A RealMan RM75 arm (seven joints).
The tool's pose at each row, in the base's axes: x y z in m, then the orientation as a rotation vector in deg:
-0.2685 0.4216 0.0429 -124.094 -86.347 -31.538
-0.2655 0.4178 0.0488 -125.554 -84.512 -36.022
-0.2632 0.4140 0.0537 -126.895 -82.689 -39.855
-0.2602 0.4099 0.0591 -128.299 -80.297 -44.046
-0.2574 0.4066 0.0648 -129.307 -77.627 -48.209
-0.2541 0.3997 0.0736 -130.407 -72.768 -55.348
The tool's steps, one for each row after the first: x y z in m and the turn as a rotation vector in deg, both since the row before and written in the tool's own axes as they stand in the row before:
0.0013 0.0032 -0.0068 -3.027 2.076 0.698
0.0008 0.0030 -0.0058 -2.669 1.746 0.755
0.0013 0.0040 -0.0061 -2.880 2.008 1.044
0.0023 0.0037 -0.0057 -2.632 2.226 1.130
0.0024 0.0060 -0.0097 -4.266 4.075 1.940

